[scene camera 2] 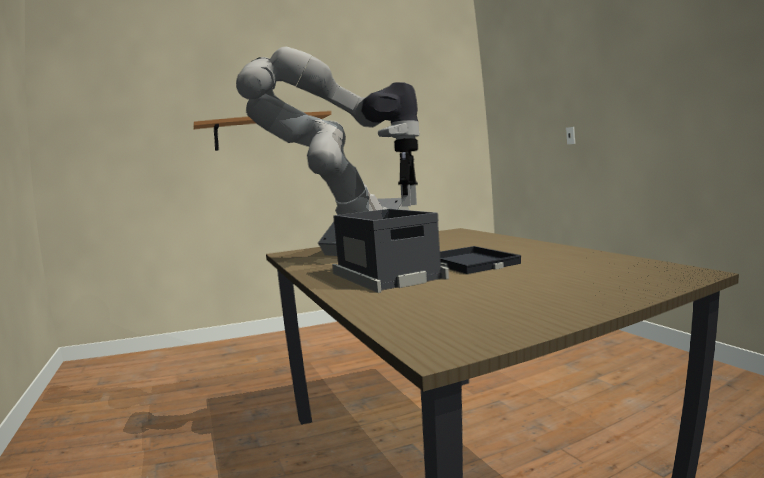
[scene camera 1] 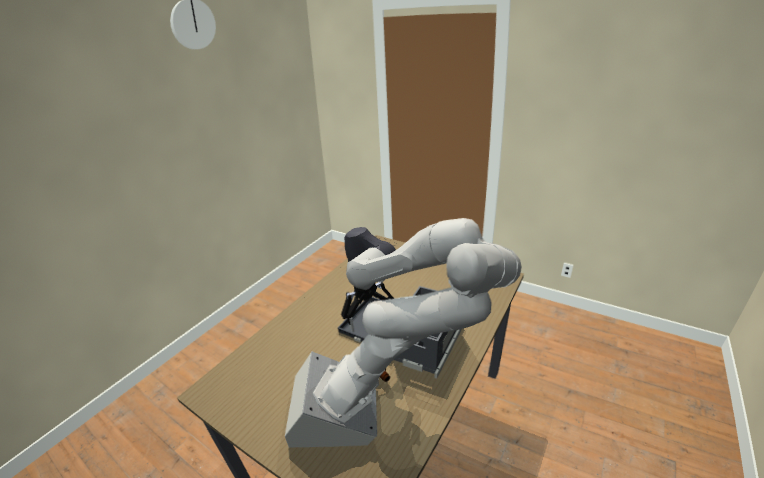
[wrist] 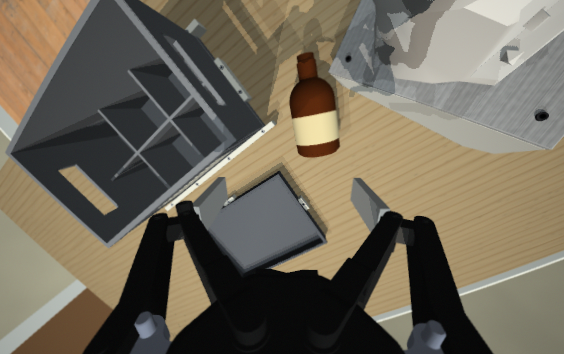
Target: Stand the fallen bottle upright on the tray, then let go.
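Note:
The brown bottle with a cream label lies on its side on the table, between the crate and the robot's base; in the scene camera 1 view a small brown part of the bottle shows beside the arm. The dark, shallow tray lies flat on the table near the crate, with nothing on its visible floor. My gripper is open and empty, pointing down above the table, with the bottle ahead of its fingertips in the wrist view. In the scene camera 2 view the bottle does not show.
A tall dark crate with inner dividers stands beside the tray, with pale strips along its foot. The robot's grey base stands close to the bottle's other side. The table carries them all.

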